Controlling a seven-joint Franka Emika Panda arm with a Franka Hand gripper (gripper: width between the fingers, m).
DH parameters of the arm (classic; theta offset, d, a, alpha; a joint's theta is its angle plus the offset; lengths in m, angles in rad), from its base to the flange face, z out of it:
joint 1: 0 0.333 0 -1.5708
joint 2: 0 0 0 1.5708
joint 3: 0 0.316 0.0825 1.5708
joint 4: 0 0 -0.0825 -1.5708
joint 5: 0 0.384 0 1.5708
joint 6: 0 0 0.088 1.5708
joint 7: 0 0.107 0 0
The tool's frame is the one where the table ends.
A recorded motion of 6 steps. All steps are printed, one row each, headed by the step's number.
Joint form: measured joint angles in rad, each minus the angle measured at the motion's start. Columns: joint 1, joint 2, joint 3, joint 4, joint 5, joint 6, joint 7.
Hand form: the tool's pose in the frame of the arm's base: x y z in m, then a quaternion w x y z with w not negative. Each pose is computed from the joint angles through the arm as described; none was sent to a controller.
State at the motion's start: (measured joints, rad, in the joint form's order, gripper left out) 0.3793 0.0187 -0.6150 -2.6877 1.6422 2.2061 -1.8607
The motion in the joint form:
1: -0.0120 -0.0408 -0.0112 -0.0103 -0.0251 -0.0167 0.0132
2: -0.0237 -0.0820 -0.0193 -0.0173 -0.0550 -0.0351 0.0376
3: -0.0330 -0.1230 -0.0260 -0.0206 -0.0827 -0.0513 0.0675
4: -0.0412 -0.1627 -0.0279 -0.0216 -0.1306 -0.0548 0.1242
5: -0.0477 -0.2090 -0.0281 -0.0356 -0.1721 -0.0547 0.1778
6: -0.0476 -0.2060 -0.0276 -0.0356 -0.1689 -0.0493 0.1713
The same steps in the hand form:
1: 0.3796 -0.0617 0.2248 0.38343 -0.85885 -0.09107 -0.32719
2: 0.3789 -0.0641 0.2365 0.39658 -0.84998 -0.09066 -0.33473
3: 0.3794 -0.0660 0.2491 0.40944 -0.84113 -0.08964 -0.34178
4: 0.3797 -0.0677 0.2612 0.42006 -0.83812 -0.08778 -0.33675
5: 0.3756 -0.0667 0.2710 0.43161 -0.83520 -0.08401 -0.33028
6: 0.3756 -0.0673 0.2699 0.42832 -0.83655 -0.08444 -0.33105

